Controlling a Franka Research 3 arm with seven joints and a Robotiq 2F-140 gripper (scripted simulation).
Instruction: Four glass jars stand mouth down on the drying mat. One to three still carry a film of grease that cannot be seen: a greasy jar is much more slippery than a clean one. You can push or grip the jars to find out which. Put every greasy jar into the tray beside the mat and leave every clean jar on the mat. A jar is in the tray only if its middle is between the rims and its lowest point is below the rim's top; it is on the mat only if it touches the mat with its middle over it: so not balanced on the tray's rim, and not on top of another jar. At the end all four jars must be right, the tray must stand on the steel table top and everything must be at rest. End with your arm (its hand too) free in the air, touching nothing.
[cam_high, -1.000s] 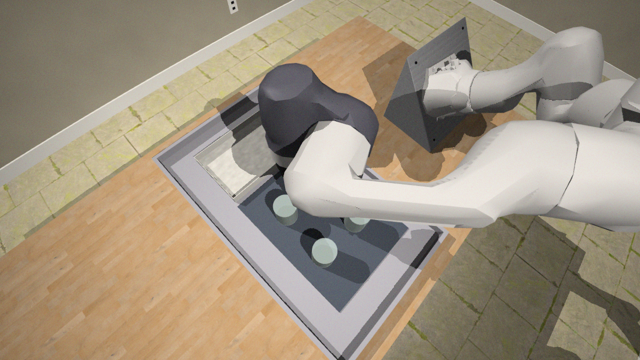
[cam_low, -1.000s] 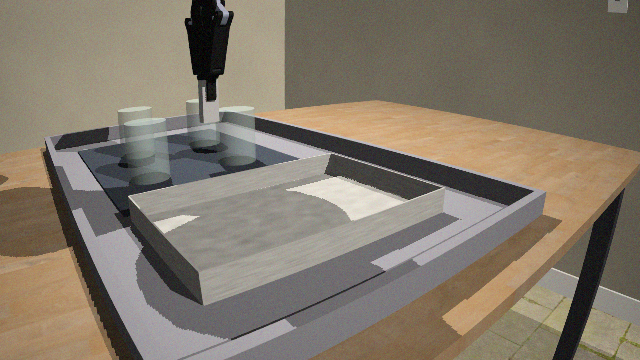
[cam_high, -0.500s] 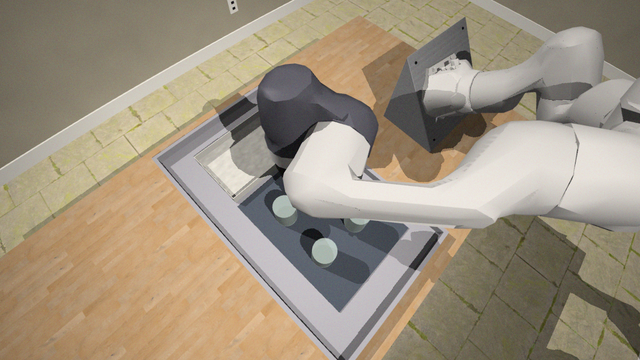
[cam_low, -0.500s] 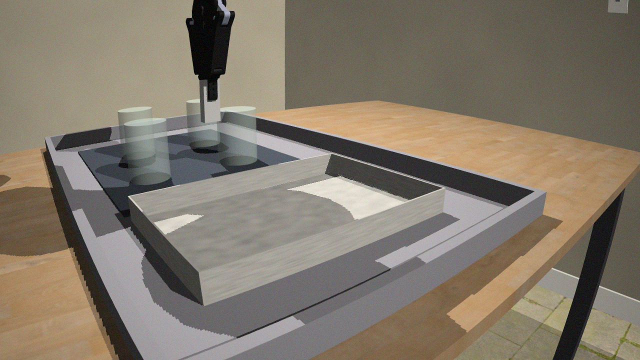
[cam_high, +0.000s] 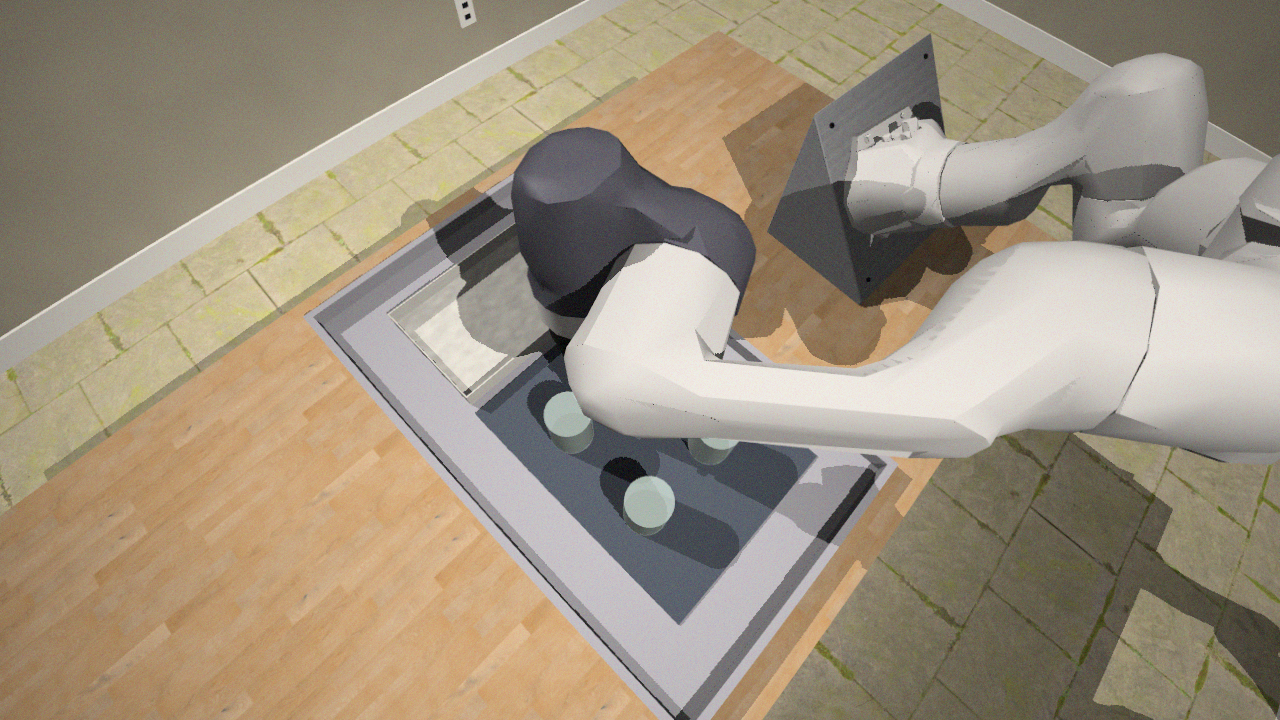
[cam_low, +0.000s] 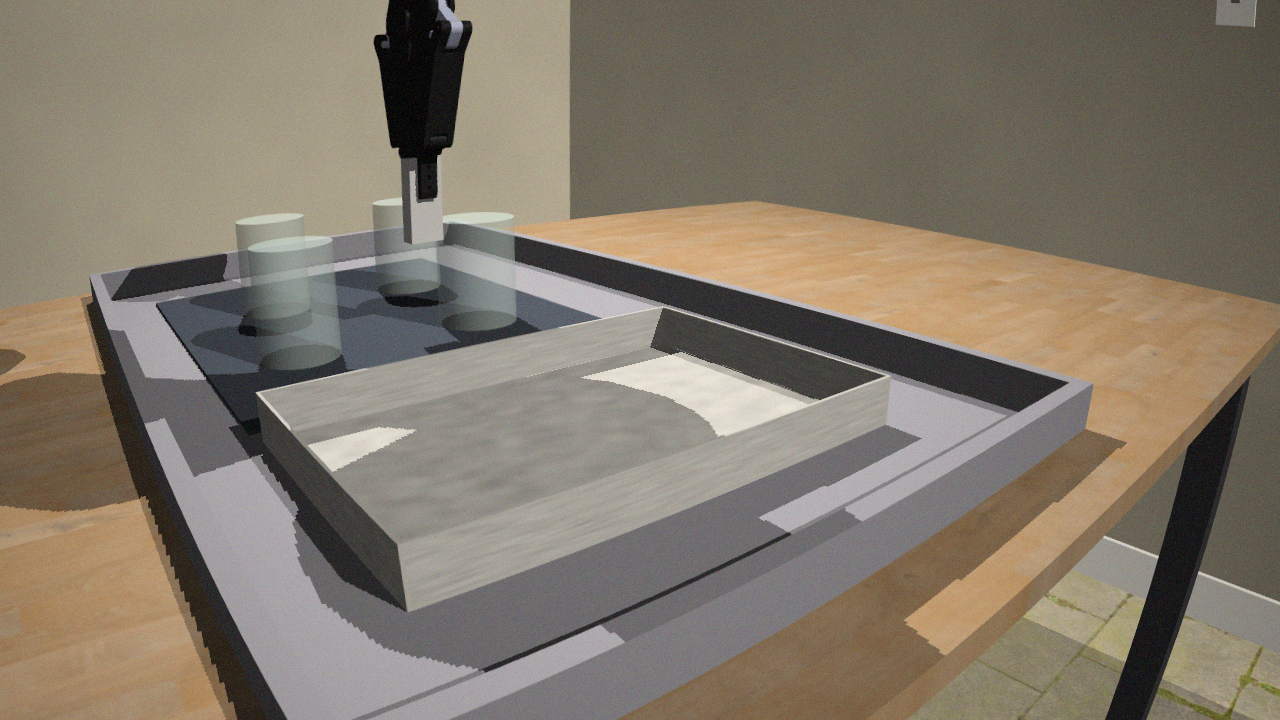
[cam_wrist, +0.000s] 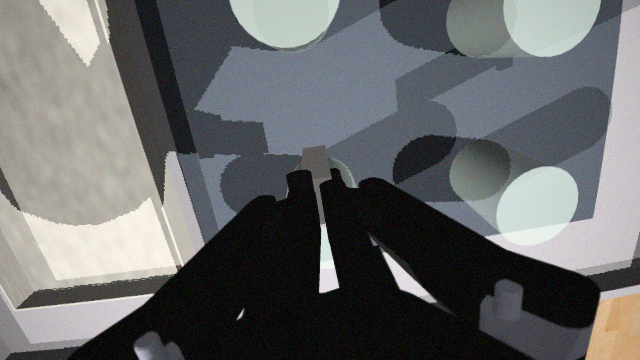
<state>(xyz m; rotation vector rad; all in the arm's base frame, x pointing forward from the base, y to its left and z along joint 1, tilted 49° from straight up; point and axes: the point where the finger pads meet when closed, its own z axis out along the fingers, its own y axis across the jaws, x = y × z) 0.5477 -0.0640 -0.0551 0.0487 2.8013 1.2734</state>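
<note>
Now: the steel table top 11 cm below my hand, 3 cm to the right of it and 1 cm behind it. From my hand the other things lie so: dark drying mat: 11 cm below, 8 cm to the left, 3 cm behind; tray: 24 cm to the right, 10 cm below, 3 cm behind.
</note>
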